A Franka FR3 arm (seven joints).
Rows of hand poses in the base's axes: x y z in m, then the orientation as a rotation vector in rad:
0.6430 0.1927 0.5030 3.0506 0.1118 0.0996
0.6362 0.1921 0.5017 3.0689 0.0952 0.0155
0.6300 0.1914 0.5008 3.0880 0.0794 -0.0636
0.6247 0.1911 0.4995 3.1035 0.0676 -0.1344
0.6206 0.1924 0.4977 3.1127 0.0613 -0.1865
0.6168 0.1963 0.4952 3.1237 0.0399 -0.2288
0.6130 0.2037 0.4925 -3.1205 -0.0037 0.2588
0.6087 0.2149 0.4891 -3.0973 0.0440 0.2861
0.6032 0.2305 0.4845 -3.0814 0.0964 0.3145
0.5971 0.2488 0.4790 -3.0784 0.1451 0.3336
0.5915 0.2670 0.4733 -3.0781 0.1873 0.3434
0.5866 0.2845 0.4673 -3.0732 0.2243 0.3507
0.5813 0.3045 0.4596 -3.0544 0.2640 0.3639
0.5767 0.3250 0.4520 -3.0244 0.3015 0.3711
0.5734 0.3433 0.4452 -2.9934 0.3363 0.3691
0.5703 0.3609 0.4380 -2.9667 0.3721 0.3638
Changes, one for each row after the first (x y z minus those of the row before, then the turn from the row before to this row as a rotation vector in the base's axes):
-0.0068 -0.0006 -0.0013 0.0145 0.0551 -0.0131
-0.0062 -0.0007 -0.0009 0.0177 0.0514 -0.0123
-0.0053 -0.0003 -0.0013 0.0161 0.0456 -0.0094
-0.0041 0.0013 -0.0018 0.0108 0.0333 -0.0052
-0.0038 0.0039 -0.0025 0.0120 0.0266 -0.0149
-0.0038 0.0074 -0.0027 0.0177 0.0194 -0.0246
-0.0043 0.0112 -0.0034 0.0178 0.0189 -0.0321
-0.0055 0.0156 -0.0046 0.0090 0.0195 -0.0346
-0.0061 0.0183 -0.0055 -0.0037 0.0131 -0.0309
-0.0056 0.0182 -0.0057 -0.0056 0.0070 -0.0266
-0.0049 0.0175 -0.0060 -0.0007 0.0054 -0.0239
-0.0053 0.0200 -0.0077 0.0116 0.0094 -0.0277
-0.0046 0.0205 -0.0076 0.0227 0.0055 -0.0287
-0.0033 0.0183 -0.0068 0.0241 -0.0005 -0.0279
-0.0031 0.0176 -0.0072 0.0193 -0.0025 -0.0282

